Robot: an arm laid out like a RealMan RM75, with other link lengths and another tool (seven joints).
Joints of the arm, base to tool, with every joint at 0 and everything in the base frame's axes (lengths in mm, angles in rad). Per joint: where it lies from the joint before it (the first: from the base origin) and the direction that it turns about. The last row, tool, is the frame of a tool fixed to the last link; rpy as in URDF.
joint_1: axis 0 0 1 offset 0 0 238.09
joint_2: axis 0 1 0 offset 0 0 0
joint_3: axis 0 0 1 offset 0 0 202.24
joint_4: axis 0 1 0 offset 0 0 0
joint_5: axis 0 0 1 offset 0 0 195.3
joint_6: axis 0 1 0 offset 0 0 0
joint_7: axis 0 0 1 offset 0 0 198.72
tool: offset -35 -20 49 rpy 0.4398 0 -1.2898
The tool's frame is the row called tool.
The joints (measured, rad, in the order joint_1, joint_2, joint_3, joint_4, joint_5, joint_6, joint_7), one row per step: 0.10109 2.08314 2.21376 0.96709 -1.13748 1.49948 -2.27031; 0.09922 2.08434 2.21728 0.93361 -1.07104 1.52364 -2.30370; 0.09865 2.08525 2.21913 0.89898 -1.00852 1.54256 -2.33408; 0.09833 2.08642 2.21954 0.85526 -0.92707 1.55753 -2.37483; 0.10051 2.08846 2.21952 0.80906 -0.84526 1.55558 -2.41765; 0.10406 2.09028 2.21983 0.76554 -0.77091 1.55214 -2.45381; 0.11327 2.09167 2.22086 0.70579 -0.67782 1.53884 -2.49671; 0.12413 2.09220 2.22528 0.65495 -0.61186 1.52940 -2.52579; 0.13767 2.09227 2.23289 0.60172 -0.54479 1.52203 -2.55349
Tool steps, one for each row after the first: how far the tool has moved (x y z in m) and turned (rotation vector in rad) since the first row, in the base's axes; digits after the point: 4 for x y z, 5 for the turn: -0.0002 -0.0044 0.0117 0.04602 0.04669 0.01510; 0.0015 -0.0080 0.0224 0.09059 0.09063 0.02231; 0.0062 -0.0115 0.0365 0.15456 0.14236 0.02064; 0.0153 -0.0123 0.0503 0.22456 0.18993 -0.00203; 0.0254 -0.0131 0.0623 0.28719 0.23307 -0.02983; 0.0419 -0.0126 0.0761 0.36324 0.28614 -0.08060; 0.0562 -0.0123 0.0848 0.41542 0.32589 -0.12566; 0.0716 -0.0129 0.0934 0.46874 0.36633 -0.17317
